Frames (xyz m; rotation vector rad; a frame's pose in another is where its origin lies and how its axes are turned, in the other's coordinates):
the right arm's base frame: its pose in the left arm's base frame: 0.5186 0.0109 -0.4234 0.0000 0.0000 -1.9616
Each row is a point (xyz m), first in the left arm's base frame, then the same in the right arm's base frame.
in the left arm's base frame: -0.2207 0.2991 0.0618
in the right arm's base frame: 0.0152 -0.7933 0.4852
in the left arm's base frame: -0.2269 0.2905 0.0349
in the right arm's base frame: 0.0255 -0.7958 0.4583
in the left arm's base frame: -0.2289 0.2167 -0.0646
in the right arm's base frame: 0.0945 -0.7695 0.3588
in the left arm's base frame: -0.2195 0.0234 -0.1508
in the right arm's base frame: 0.2696 -0.6872 0.2726
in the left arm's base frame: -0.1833 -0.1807 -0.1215
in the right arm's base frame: 0.4445 -0.5760 0.3019
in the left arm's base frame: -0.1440 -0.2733 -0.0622
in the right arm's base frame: 0.5152 -0.5044 0.3612
